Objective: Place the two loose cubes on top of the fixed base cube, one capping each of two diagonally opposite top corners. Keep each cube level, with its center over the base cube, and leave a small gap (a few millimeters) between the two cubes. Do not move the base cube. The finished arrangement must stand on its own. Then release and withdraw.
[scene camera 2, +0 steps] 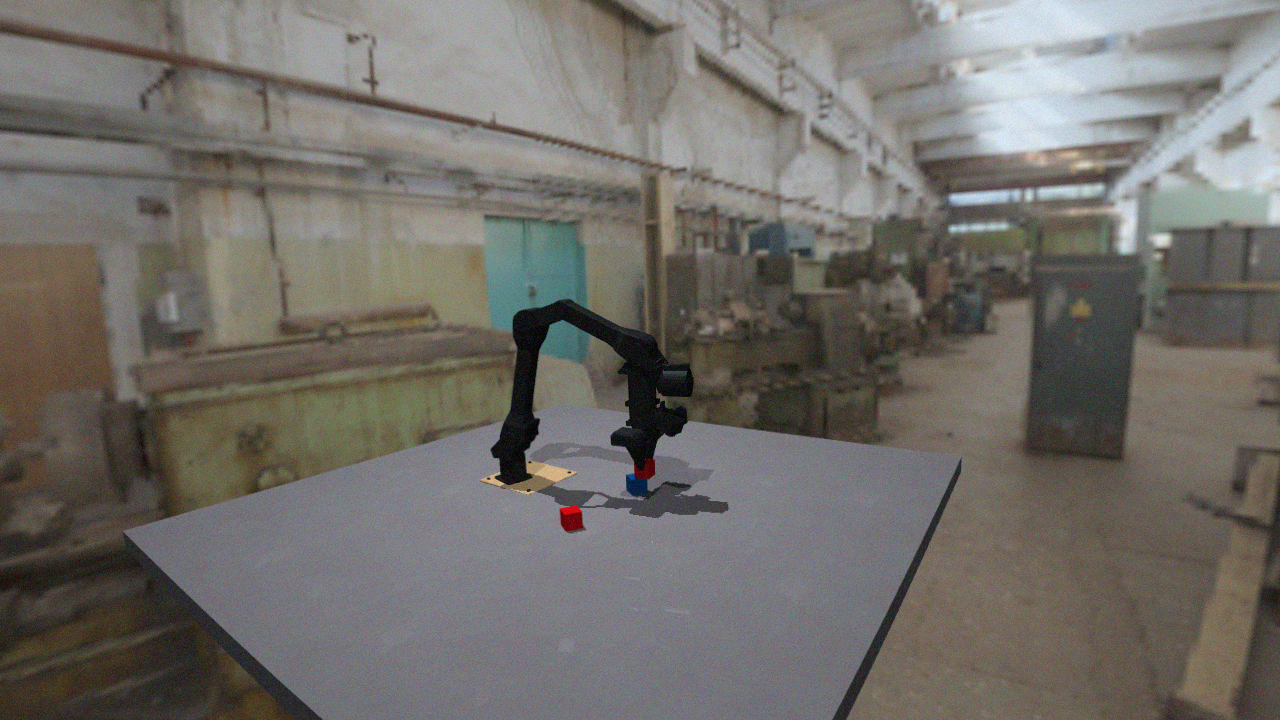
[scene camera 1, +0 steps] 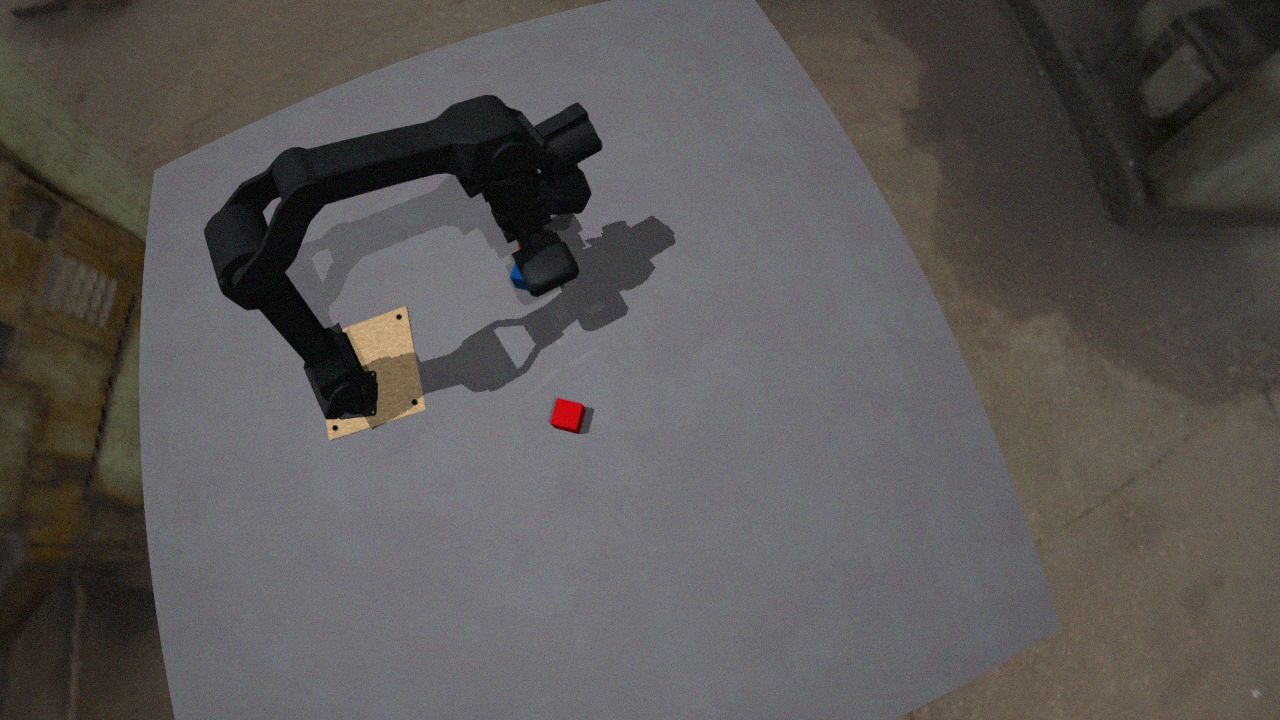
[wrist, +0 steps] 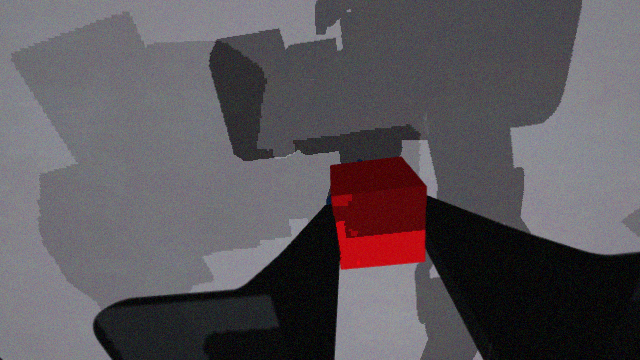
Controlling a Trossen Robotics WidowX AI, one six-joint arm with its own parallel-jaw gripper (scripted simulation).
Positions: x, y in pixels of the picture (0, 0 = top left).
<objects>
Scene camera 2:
my gripper: 644, 467
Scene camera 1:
my gripper: 536, 254
red cube: 568, 416
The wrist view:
my gripper: 373, 209
red cube: 379, 206, held by my gripper
</objects>
